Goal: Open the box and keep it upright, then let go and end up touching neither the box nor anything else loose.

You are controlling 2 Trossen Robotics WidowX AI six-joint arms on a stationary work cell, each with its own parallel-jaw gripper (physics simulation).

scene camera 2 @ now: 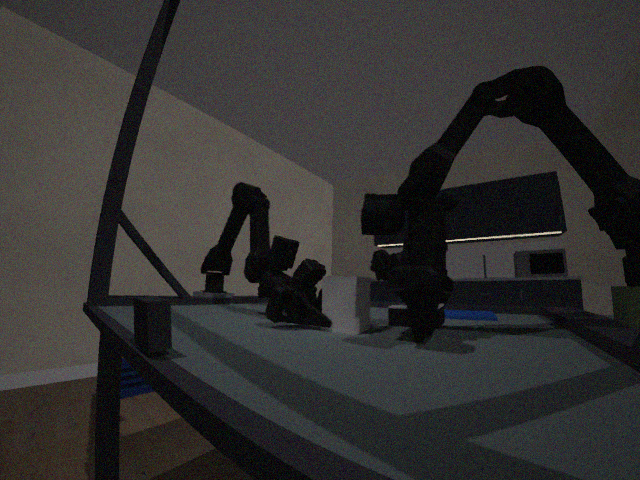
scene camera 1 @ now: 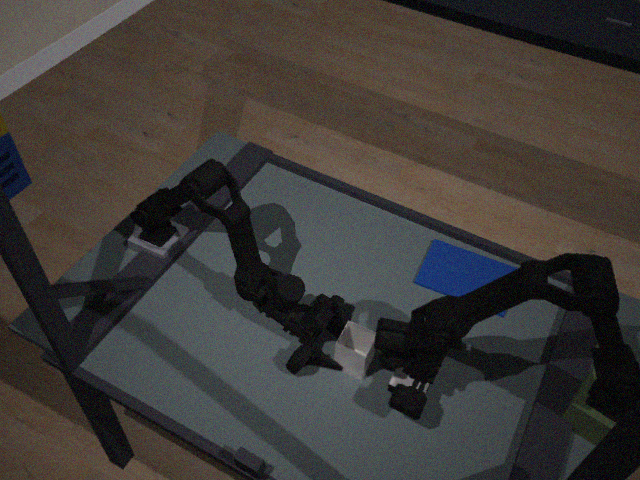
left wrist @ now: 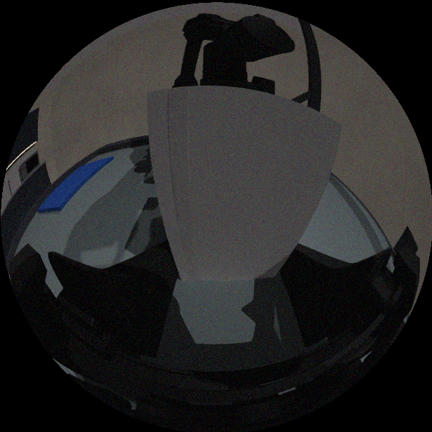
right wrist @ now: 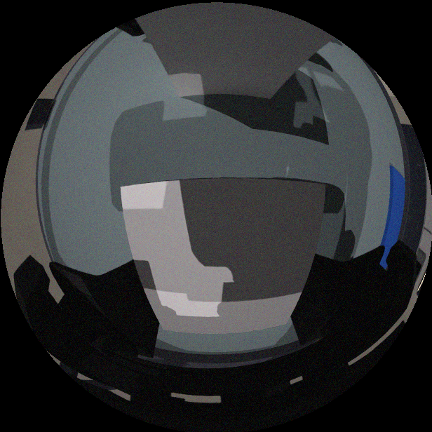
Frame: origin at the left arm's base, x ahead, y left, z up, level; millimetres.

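Where they show: left gripper, between the fingertips: (scene camera 2: 340, 322); right gripper, between the fingertips: (scene camera 2: 423, 339) (scene camera 1: 412, 392); left arm's base, origin of its link: (scene camera 2: 213, 292) (scene camera 1: 158, 233); right arm's base, origin of its link: (scene camera 1: 608, 401).
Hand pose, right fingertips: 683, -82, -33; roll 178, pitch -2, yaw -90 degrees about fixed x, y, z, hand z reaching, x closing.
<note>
Each offset is from my right fingertips to the top centre of the thing, as dx, dy, dz.
The white box @[-135, +5, +93] (scene camera 1: 356, 352) (scene camera 2: 345, 304) (left wrist: 240, 180) (right wrist: 235, 50) stands upright on the table, with its open top showing in scene camera 1. My left gripper (scene camera 1: 338, 347) (scene camera 2: 324, 311) (left wrist: 229, 242) is shut on the box, its fingers on either side near the lower part. My right gripper (scene camera 1: 393, 381) (scene camera 2: 422, 330) (right wrist: 220, 245) is shut on the white lid @[-10, +1, +51] (scene camera 1: 400, 381) (right wrist: 250, 240), which is apart from the box, to its right in scene camera 1. Dark fingers hide most of the lid in the scene views.
A flat blue panel @[+6, +338, +7] (scene camera 1: 465, 268) (scene camera 2: 470, 314) (left wrist: 75, 185) (right wrist: 395, 205) lies behind the right arm. A small dark block @[-210, -285, +56] (scene camera 1: 250, 459) (scene camera 2: 152, 326) stands at the near table edge. A green block @[+333, +117, +75] (scene camera 1: 589, 418) (scene camera 2: 625, 304) is by the right arm's base. A dark frame post (scene camera 1: 36, 289) rises at left.
</note>
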